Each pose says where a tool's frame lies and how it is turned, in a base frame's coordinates. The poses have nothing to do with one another.
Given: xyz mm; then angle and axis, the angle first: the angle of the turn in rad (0 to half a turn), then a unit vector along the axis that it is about.
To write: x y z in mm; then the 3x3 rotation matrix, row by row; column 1 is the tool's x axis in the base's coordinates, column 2 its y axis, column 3 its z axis. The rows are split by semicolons. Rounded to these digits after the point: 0 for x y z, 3 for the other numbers.
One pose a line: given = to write
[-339, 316, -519, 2.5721, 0.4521, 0.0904, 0.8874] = -339, 316, -519; -0.466, -0.403, 0.788; 0.554, -0.827, -0.096; 0.690, 0.392, 0.608
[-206, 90, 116, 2.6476, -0.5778, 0.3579, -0.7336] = -206, 90, 116; -0.253, -0.041, 0.967; -0.737, -0.640, -0.220; 0.627, -0.768, 0.131
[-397, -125, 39, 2.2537, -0.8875, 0.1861, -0.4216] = -397, -125, 39; 0.654, 0.058, 0.755; -0.596, -0.575, 0.560; 0.466, -0.816, -0.341
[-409, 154, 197, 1.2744, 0.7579, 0.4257, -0.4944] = -409, 154, 197; 0.699, 0.701, 0.142; -0.244, 0.420, -0.874; -0.672, 0.576, 0.465
